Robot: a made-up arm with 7 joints.
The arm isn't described. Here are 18 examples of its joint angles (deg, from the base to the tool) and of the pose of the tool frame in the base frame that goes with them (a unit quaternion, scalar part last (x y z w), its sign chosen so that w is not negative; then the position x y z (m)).
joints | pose
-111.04 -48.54 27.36 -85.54 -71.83 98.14 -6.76 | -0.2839 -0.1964 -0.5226 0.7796 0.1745 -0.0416 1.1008
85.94 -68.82 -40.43 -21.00 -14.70 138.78 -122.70 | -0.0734 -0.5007 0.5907 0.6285 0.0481 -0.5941 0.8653
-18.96 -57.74 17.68 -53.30 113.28 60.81 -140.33 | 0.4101 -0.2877 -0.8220 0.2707 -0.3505 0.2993 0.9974
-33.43 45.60 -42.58 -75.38 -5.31 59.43 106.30 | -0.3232 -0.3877 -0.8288 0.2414 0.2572 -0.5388 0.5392
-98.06 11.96 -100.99 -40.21 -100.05 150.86 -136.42 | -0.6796 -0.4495 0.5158 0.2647 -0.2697 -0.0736 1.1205
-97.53 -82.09 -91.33 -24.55 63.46 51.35 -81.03 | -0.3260 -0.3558 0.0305 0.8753 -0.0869 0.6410 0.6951
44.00 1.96 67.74 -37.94 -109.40 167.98 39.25 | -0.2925 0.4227 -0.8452 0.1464 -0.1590 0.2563 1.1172
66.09 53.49 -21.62 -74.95 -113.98 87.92 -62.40 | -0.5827 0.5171 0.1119 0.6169 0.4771 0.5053 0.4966
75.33 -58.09 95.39 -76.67 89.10 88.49 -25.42 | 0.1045 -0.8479 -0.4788 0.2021 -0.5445 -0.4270 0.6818
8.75 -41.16 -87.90 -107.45 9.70 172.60 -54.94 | 0.2650 -0.6454 0.0765 0.7123 -0.1686 -0.4611 0.8462
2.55 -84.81 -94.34 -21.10 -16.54 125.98 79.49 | 0.1845 0.8265 0.0481 0.5297 -0.7491 -0.1911 0.5265
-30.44 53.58 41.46 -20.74 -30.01 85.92 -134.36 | 0.2660 0.5526 0.6553 0.4410 0.6265 -0.2200 0.6941
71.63 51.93 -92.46 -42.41 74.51 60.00 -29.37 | 0.6806 0.3370 0.3274 0.5621 0.4402 0.5143 0.7627
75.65 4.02 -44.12 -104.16 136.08 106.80 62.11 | -0.6471 -0.1924 0.7079 0.2079 0.4185 0.3408 0.8340
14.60 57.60 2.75 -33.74 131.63 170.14 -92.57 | 0.7484 -0.5169 0.3692 0.1907 0.6844 0.1408 0.6348
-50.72 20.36 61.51 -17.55 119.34 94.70 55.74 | -0.9105 -0.2612 -0.0505 0.3166 0.2912 -0.1370 1.1859
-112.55 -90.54 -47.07 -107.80 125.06 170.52 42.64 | -0.1400 0.4285 -0.7102 0.5408 -0.2069 0.4350 0.6939
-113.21 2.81 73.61 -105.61 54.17 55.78 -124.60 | 0.6870 0.1292 0.7121 0.0652 0.3331 -0.1900 0.8153
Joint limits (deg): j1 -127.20..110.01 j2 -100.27..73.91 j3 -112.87..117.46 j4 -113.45..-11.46 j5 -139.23..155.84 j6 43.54..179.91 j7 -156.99..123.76
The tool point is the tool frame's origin. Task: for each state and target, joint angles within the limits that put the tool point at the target. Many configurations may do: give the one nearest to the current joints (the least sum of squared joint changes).
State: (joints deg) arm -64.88 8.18 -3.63 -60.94 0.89 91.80 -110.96
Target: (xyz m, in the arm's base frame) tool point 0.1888 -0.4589 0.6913
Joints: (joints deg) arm -66.52 15.42 -5.24 -94.97 -2.79 79.15 -112.42
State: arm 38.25 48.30 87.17 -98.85 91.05 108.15 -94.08
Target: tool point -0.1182 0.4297 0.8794
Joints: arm 35.15 41.06 105.02 -106.45 87.01 103.32 -97.32
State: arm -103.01 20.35 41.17 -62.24 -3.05 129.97 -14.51
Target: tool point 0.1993 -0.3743 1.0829
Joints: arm -105.22 2.31 41.27 -62.80 -4.42 131.16 -18.28
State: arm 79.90 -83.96 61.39 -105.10 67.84 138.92 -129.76
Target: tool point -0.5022 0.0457 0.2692
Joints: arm 48.52 -100.27 105.52 -113.45 59.83 122.89 -135.85
